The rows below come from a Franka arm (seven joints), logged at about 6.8 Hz.
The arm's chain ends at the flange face. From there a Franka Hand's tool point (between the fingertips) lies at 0.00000 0.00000 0.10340 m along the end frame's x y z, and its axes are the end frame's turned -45 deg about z.
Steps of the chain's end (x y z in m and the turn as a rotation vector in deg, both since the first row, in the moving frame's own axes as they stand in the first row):
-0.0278, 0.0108, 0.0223, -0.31, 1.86, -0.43
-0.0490, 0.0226, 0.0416, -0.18, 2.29, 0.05
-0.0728, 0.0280, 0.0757, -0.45, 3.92, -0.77
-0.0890, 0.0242, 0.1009, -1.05, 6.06, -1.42
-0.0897, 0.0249, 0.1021, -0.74, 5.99, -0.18
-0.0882, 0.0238, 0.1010, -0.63, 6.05, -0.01
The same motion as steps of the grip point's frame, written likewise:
-0.0253, -0.0093, 0.0222, -1.53, 1.10, -0.43
-0.0479, -0.0155, 0.0415, -1.75, 1.49, 0.05
-0.0668, -0.0261, 0.0755, -3.09, 2.45, -0.77
-0.0736, -0.0368, 0.1003, -5.03, 3.54, -1.42
-0.0743, -0.0373, 0.1015, -4.76, 3.71, -0.18
-0.0723, -0.0370, 0.1004, -4.72, 3.83, -0.01

